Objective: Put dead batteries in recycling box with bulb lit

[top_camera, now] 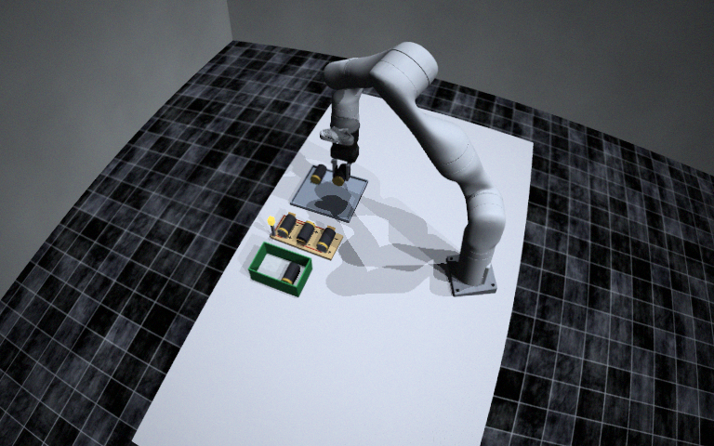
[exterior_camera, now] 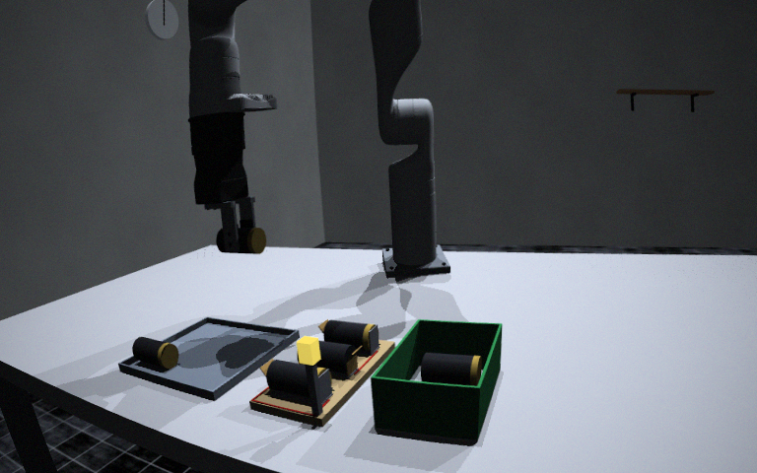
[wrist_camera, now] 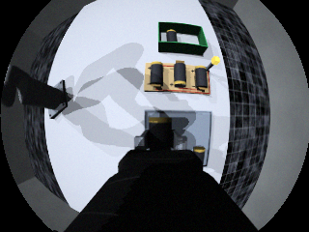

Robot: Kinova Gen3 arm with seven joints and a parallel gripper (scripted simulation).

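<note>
The green recycling box is 290 mm to the left of my hand, 140 mm below it and 60 mm ahead of it. The rest, counted from my hand: grey tray (150 mm below, 60 mm ahead, 40 mm to the right).
</note>
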